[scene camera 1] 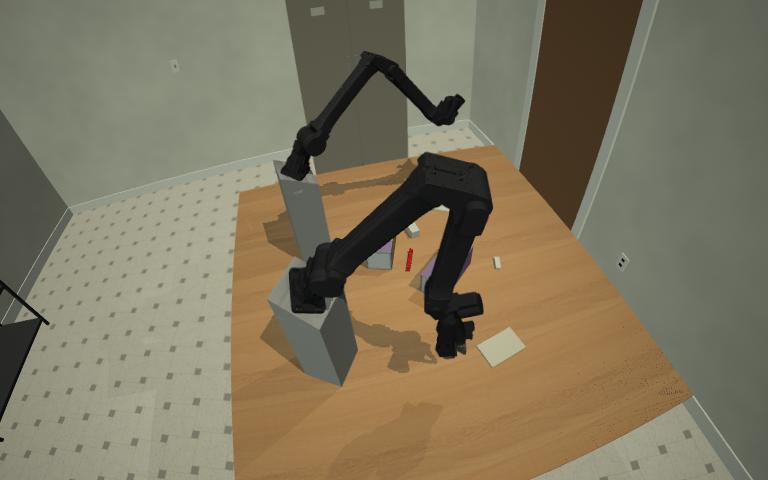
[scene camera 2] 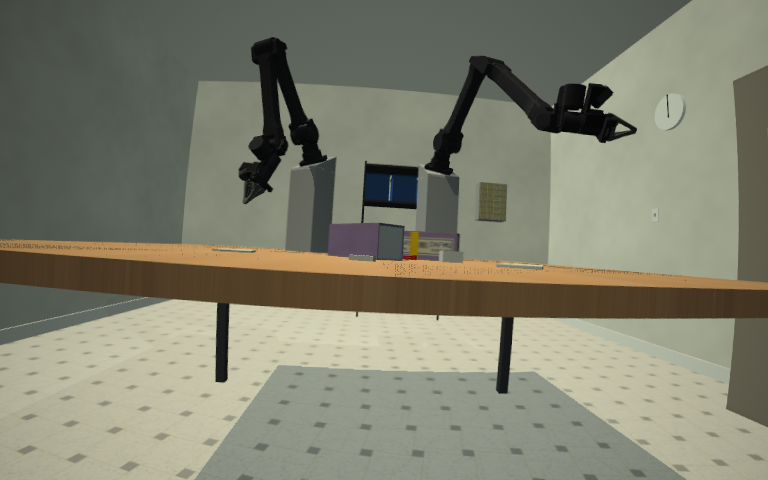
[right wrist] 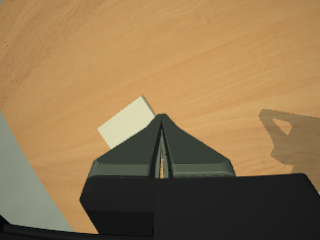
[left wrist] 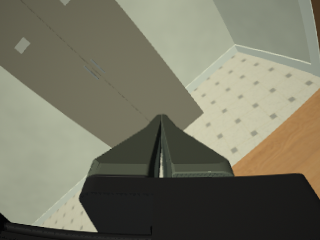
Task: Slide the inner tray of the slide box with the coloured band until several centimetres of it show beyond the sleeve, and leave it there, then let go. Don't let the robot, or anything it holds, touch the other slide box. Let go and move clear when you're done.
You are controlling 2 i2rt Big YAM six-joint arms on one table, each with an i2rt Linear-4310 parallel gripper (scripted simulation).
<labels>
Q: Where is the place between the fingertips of my right gripper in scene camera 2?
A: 244,203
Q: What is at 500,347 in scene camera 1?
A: A cream card.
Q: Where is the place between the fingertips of my left gripper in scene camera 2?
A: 636,130
</labels>
